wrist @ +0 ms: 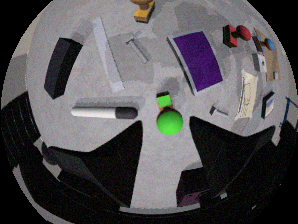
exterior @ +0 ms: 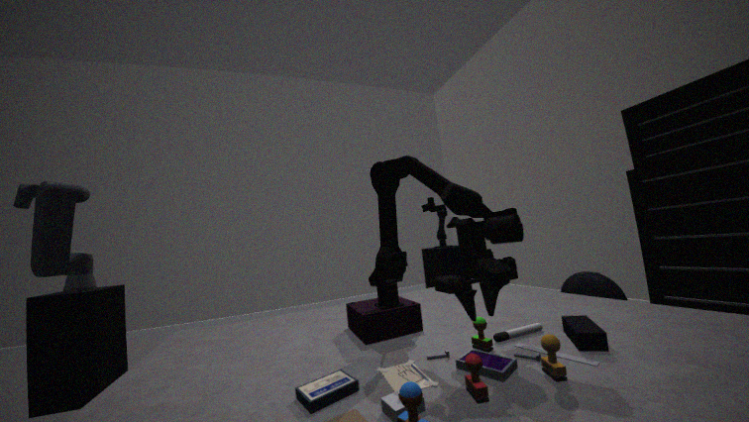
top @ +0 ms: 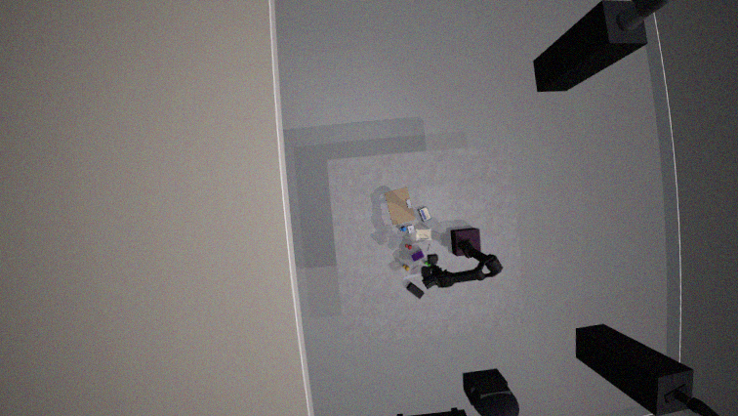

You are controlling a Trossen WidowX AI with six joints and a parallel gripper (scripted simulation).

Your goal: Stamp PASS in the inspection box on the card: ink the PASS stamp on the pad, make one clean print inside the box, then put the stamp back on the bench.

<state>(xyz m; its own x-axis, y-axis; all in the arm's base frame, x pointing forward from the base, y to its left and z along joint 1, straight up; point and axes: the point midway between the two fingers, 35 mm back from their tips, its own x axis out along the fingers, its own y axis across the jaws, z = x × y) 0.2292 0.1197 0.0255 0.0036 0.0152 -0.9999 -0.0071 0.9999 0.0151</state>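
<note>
My gripper tip is now 4 cm above the green-knobbed stamp and 1 cm past it. From my gripper tip the other things lie so: purple ink pad 6 cm to the right, 6 cm below, 6 cm ahead; then ruler 10 cm ahead, 8 cm to the left, 6 cm below; then marker 9 cm to the left, 6 cm below, 1 cm behind.
</note>
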